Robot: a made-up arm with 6 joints. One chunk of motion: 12 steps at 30 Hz.
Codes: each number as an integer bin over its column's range. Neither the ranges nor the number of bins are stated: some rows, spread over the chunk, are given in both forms.
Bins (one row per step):
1: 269 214 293 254 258 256
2: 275 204 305 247 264 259
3: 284 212 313 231 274 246
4: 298 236 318 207 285 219
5: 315 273 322 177 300 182
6: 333 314 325 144 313 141
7: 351 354 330 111 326 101
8: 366 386 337 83 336 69
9: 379 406 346 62 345 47
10: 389 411 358 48 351 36
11: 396 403 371 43 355 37
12: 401 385 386 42 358 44
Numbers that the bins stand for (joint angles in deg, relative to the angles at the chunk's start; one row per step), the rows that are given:
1: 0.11 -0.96 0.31 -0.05 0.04 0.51
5: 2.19 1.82 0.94 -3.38 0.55 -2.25
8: 4.49 7.15 1.27 -7.44 0.97 -6.47
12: 6.07 7.10 2.33 -9.21 1.24 -7.41
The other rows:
2: 0.39 -1.43 0.57 -0.35 0.12 0.63
3: 0.79 -1.06 0.75 -1.04 0.24 0.14
4: 1.42 0.08 0.86 -2.08 0.37 -0.87
6: 3.00 3.75 1.01 -4.81 0.70 -3.78
7: 3.82 5.64 1.12 -6.23 0.86 -5.28
9: 5.08 8.09 1.46 -8.35 1.08 -7.29
10: 5.53 8.33 1.72 -8.96 1.15 -7.71
11: 5.85 7.95 2.00 -9.17 1.20 -7.67

